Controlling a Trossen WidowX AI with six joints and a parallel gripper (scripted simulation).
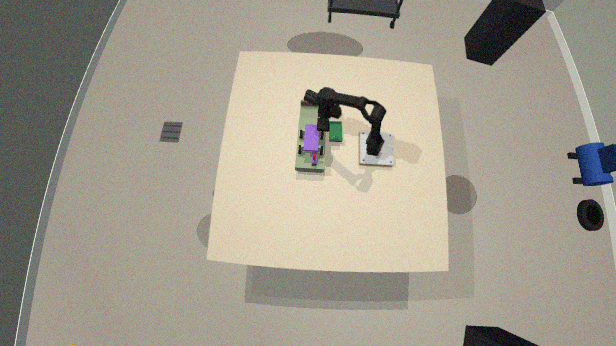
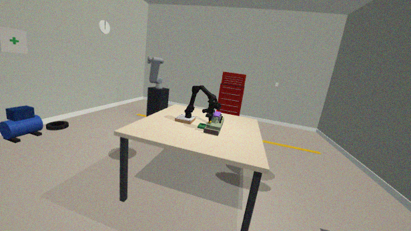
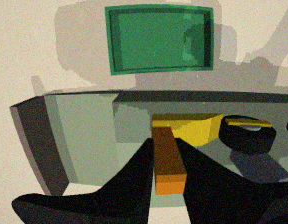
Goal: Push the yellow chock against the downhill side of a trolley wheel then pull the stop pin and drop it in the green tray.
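Now: the yellow chock 20 mm to the left of my gripper tip and 10 mm below it. From my gripper tip the other things lie so: dark stop block 130 mm to the right, 70 mm ahead, 60 mm below; purple trolley 120 mm to the left, 40 mm ahead, 20 mm above; green tray 100 mm below, 80 mm behind.
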